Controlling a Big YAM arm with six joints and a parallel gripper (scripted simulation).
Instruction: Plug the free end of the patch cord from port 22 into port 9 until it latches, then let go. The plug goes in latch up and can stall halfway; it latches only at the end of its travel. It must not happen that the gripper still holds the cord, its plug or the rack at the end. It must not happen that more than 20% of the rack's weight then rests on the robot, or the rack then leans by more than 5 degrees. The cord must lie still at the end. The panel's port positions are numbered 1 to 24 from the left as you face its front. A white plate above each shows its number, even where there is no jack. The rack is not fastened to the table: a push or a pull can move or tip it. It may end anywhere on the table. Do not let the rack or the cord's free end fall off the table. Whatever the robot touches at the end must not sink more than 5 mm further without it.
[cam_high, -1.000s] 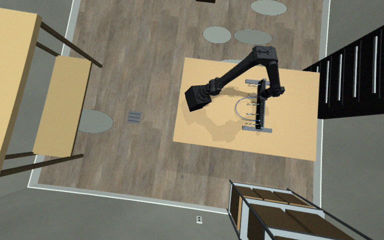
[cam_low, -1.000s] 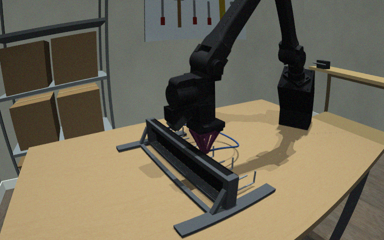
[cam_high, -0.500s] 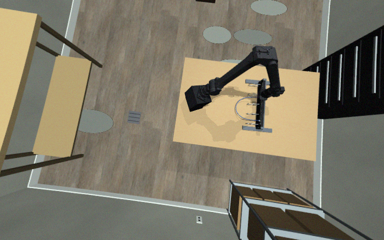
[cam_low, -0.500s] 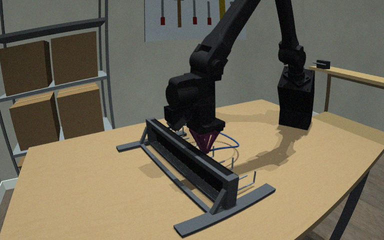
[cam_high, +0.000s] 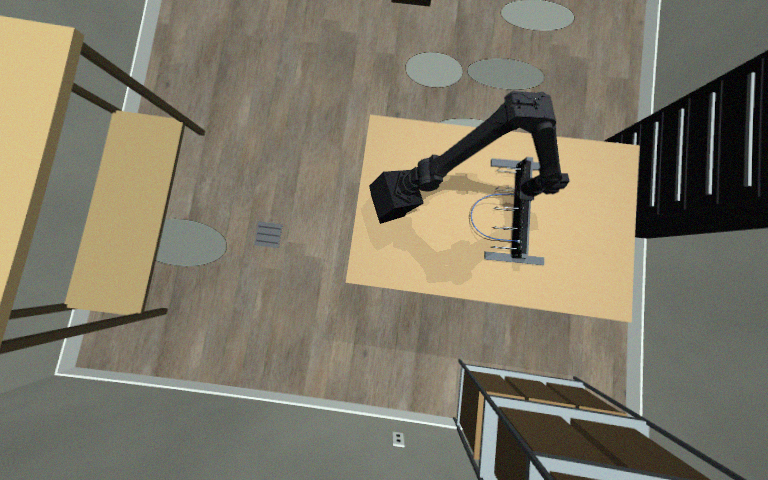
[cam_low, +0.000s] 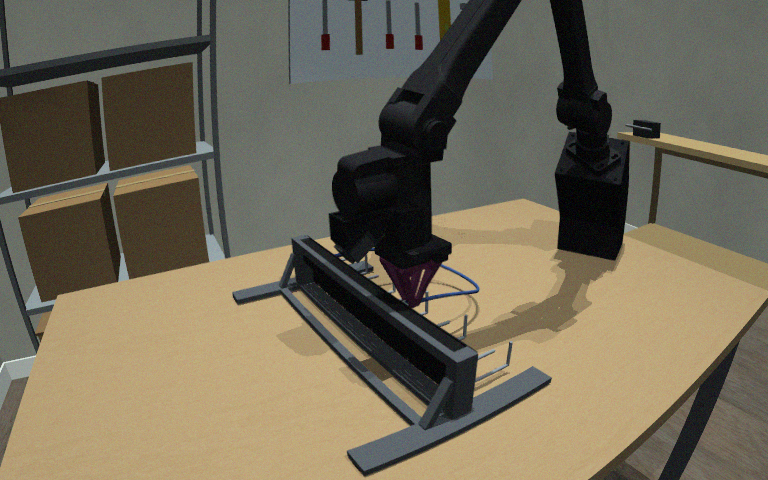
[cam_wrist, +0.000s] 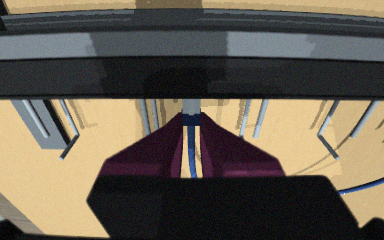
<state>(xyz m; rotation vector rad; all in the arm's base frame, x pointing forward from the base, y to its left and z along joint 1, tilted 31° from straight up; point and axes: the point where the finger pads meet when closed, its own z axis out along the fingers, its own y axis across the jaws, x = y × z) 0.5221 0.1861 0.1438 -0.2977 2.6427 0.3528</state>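
The grey plug is 2 cm ahead of my hand and 1 cm to the left of it.
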